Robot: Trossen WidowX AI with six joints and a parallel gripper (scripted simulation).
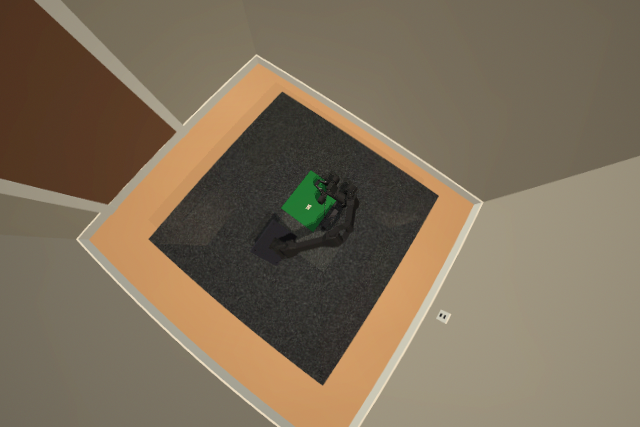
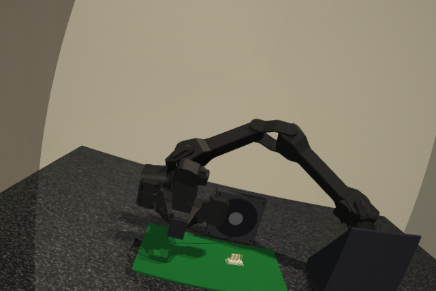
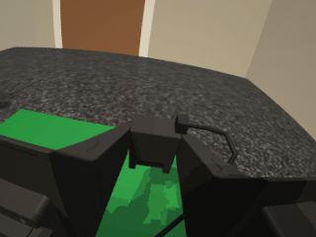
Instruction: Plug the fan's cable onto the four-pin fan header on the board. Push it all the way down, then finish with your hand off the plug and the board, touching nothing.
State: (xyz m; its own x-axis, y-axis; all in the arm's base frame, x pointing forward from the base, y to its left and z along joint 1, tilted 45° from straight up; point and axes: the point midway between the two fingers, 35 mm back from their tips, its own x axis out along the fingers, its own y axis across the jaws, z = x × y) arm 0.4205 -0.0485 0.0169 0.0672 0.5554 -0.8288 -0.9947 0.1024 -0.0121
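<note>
My gripper tip is 10 mm above the black fan plug. Round my gripper tip: cream four-pin header (140 mm behind, 80 mm below, 30 mm to the right); then green board (100 mm below, 90 mm behind, 20 mm to the right); then black fan (170 mm to the right, 150 mm behind, 20 mm below).
</note>
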